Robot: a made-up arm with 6 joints.
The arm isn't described. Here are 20 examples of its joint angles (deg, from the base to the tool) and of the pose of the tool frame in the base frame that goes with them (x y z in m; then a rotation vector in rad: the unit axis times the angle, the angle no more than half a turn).
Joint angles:
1: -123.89 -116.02 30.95 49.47 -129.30 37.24
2: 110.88 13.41 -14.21 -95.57 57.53 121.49
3: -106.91 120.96 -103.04 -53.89 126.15 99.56
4: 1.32 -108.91 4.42 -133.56 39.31 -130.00
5: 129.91 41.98 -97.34 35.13 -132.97 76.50
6: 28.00 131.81 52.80 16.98 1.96 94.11
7: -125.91 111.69 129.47 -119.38 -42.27 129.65
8: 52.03 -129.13 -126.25 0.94 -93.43 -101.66
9: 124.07 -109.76 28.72 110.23 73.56 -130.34
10: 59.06 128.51 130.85 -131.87 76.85 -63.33
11: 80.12 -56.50 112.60 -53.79 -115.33 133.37
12: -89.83 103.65 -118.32 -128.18 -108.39 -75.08
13: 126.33 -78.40 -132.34 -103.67 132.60 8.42
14: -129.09 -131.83 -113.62 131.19 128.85 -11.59
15: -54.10 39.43 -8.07 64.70 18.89 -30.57
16: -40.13 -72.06 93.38 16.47 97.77 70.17
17: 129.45 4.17 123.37 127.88 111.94 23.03
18: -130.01 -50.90 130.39 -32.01 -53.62 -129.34
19: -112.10 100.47 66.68 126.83 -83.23 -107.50
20: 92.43 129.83 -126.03 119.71 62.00 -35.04
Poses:
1: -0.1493 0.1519 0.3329 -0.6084 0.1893 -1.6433
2: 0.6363 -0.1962 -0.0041 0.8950 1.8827 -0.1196
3: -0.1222 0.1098 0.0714 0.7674 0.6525 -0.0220
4: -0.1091 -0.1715 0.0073 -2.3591 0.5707 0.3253
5: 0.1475 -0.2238 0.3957 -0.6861 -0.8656 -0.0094
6: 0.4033 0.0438 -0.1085 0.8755 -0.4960 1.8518
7: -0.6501 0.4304 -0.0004 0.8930 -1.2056 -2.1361
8: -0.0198 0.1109 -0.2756 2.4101 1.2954 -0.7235
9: 0.2221 -0.0426 -0.1438 0.1016 0.7748 -0.6228
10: 0.2153 0.3601 0.0172 -0.1708 -2.6504 -0.3140
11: 0.3773 -0.5379 0.0487 1.2233 -1.2819 -0.0643
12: 0.0400 0.4738 0.0190 0.4893 0.6154 2.2899
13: 0.1691 -0.3207 0.1961 2.6061 1.3054 -0.2499
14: -0.4264 -0.3842 0.1342 1.6735 -0.7850 -0.0043
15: -0.4076 -0.3945 0.1764 -0.0125 -0.5766 -1.0367
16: 0.1212 -0.1576 -0.1325 -1.0587 1.7279 -0.3807
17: 0.0989 -0.4452 0.6062 0.3177 -0.1827 1.8768
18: -0.4788 -0.1105 0.1672 -2.0180 -1.7876 1.1380
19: -0.9627 -0.0173 0.3832 -1.0634 -2.4774 0.3623
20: -0.0707 -0.1837 0.3098 0.5888 -0.7830 -2.3231
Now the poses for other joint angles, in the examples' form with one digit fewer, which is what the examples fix.
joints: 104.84 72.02 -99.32 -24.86 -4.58 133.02
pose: 0.490 0.187 0.039 0.495 1.651 1.874
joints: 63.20 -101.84 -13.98 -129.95 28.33 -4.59
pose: -0.187 -0.451 -0.064 0.151 0.720 -2.237
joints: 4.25 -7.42 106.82 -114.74 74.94 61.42
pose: 0.356 -0.373 -0.432 -2.054 0.551 -0.879
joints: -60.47 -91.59 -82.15 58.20 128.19 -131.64
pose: -0.132 0.140 -0.257 0.702 1.731 0.631
